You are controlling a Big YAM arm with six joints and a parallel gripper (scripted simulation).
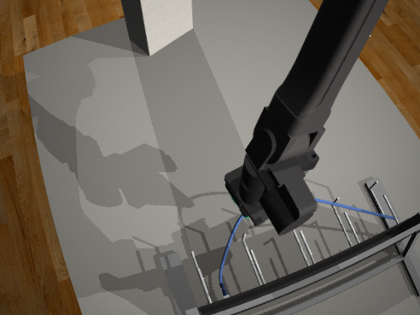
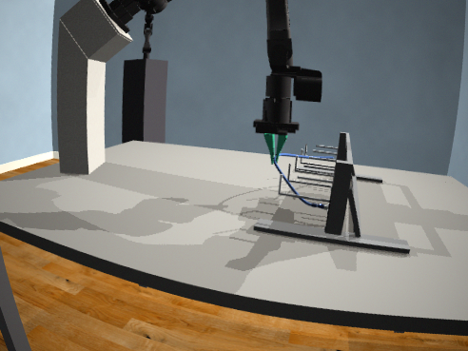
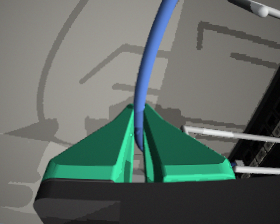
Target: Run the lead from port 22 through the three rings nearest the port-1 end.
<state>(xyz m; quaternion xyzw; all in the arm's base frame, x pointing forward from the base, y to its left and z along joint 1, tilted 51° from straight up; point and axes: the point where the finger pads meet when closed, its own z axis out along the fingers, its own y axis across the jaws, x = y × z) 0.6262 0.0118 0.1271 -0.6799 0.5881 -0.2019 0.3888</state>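
Now: hand 150 mm short of the patch panel rack, 100 mm to the right of it and 20 mm above it.
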